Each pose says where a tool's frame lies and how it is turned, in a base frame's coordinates. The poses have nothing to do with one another.
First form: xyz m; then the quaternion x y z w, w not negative.
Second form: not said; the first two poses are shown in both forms.
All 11 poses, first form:
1: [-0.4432 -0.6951 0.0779 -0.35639 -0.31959 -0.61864 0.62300]
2: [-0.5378 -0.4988 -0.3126 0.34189 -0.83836 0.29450 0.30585]
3: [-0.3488 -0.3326 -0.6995 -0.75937 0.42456 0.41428 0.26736]
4: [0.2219 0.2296 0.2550 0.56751 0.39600 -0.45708 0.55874]
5: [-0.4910 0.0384 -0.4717 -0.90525 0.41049 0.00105 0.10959]
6: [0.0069 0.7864 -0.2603 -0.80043 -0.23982 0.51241 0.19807]
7: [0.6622 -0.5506 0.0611 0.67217 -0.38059 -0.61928 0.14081]
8: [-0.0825 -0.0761 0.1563 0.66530 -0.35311 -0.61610 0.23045]
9: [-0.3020 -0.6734 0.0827 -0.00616 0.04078 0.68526 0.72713]
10: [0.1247 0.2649 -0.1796 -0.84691 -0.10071 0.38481 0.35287]
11: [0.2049 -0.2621 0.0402 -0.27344 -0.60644 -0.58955 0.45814]
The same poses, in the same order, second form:
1:
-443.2 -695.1 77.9
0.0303 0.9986 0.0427
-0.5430 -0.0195 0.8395
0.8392 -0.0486 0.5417

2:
-537.8 -498.8 -312.6
-0.5791 -0.7534 -0.3114
-0.3931 0.5928 -0.7029
0.7142 -0.2847 -0.6395

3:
-348.8 -332.6 -699.5
0.2962 -0.8663 -0.4022
-0.4233 -0.4965 0.7578
-0.8562 -0.0543 -0.5138

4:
221.9 229.6 255.0
0.2685 0.9602 -0.0763
-0.0613 -0.0620 -0.9962
-0.9613 0.2722 0.0422

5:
-491.0 38.4 -471.7
0.6630 -0.7434 0.0881
-0.7430 -0.6390 0.1993
-0.0919 -0.1976 -0.9760

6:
6.9 786.4 -260.3
0.3598 0.1809 -0.9153
0.5869 -0.8065 0.0713
-0.7253 -0.5629 -0.3964

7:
662.2 -550.6 61.1
-0.0567 -0.3372 -0.9397
-0.6860 -0.6706 0.2821
-0.7253 0.6607 -0.1933

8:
-82.5 -76.1 156.3
-0.0085 -0.1859 -0.9825
-0.7538 -0.6444 0.1285
-0.6570 0.7417 -0.1346

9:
-302.0 -673.4 82.7
0.0575 -0.9970 0.0509
0.9960 0.0608 0.0648
-0.0677 0.0469 0.9966

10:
124.7 264.9 -179.6
0.6836 -0.1010 -0.7229
0.4422 -0.7307 0.5202
-0.5807 -0.6752 -0.4548

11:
204.9 -262.1 40.2
-0.4307 0.8718 -0.2333
-0.2085 0.1553 0.9656
0.8781 0.4645 0.1149

